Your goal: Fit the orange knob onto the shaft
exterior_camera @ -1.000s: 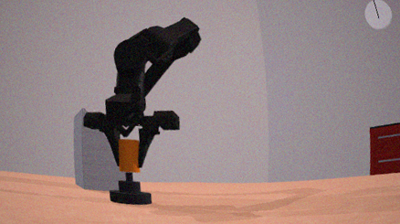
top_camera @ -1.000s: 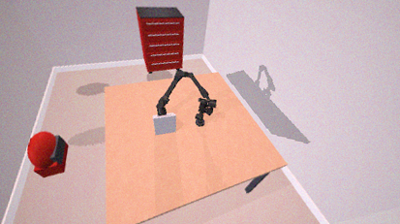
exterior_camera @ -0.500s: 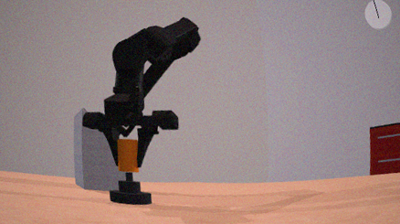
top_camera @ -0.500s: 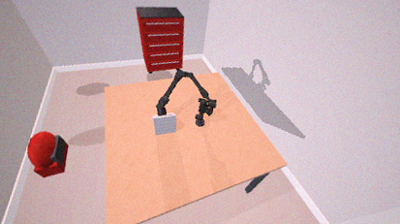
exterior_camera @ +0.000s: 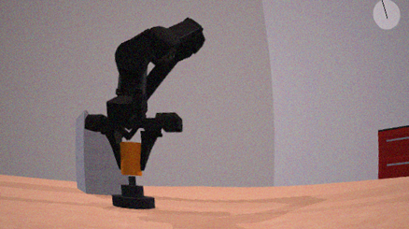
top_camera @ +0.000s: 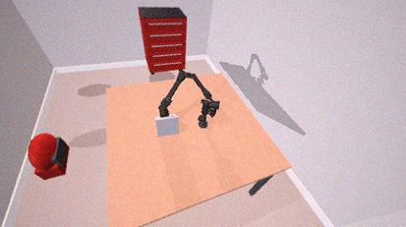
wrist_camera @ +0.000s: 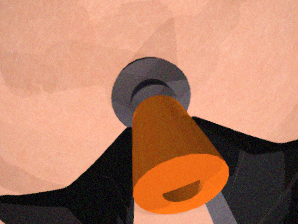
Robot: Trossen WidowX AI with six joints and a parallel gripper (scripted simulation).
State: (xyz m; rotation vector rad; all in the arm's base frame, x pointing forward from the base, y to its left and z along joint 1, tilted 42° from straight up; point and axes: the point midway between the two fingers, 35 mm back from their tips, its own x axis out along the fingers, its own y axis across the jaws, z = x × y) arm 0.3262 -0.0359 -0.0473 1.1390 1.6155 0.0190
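The dark pedestal lies 40 mm below my gripper tip. From my gripper tip the other things lie so: orange knob: 20 mm above.
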